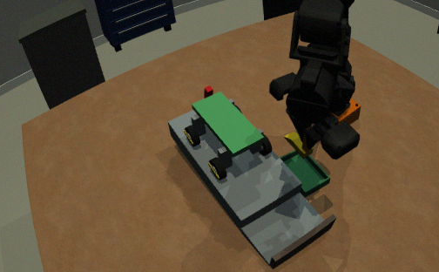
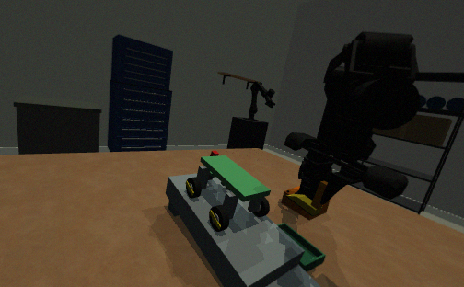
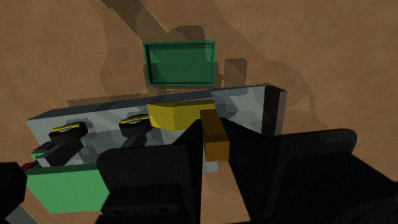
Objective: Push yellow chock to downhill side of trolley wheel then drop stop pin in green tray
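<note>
Now: gripper tip 27 cm to the left of the red-headed stop pin, 2 cm short of it and 2 cm above it. Round my gripper tip: green tray: 16 cm below, 5 cm behind, 4 cm to the right; trolley: 17 cm to the right, 6 cm ahead, 4 cm below; yellow chock: 2 cm to the right.
</note>
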